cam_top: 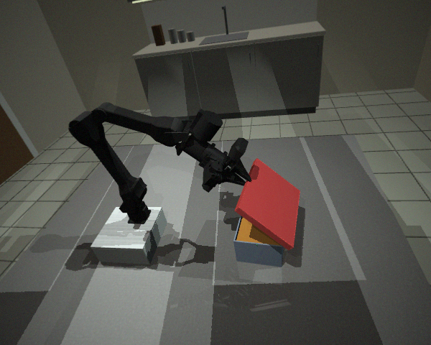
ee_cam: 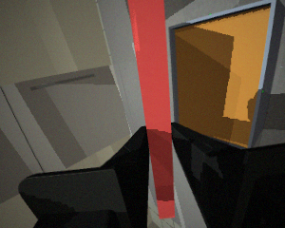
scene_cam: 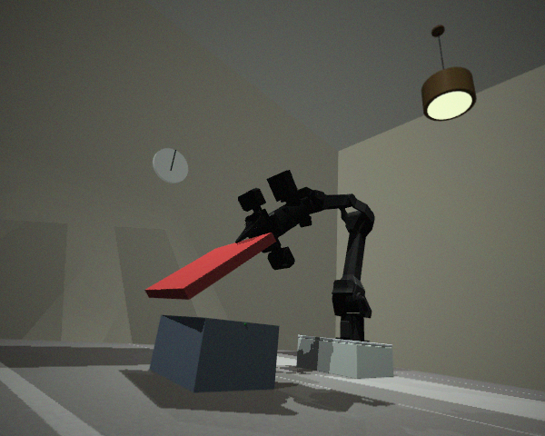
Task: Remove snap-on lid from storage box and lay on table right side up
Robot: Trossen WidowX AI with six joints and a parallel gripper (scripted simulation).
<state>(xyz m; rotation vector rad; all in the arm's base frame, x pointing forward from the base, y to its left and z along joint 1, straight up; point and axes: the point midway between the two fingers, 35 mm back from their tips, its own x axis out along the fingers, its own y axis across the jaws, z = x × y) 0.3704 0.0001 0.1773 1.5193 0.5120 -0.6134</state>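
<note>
Right now my gripper tip is 60 mm short of the red lid, 10 mm to the left of it and 50 mm above it. Also, from my gripper tip: storage box (30 mm ahead, 190 mm below).
</note>
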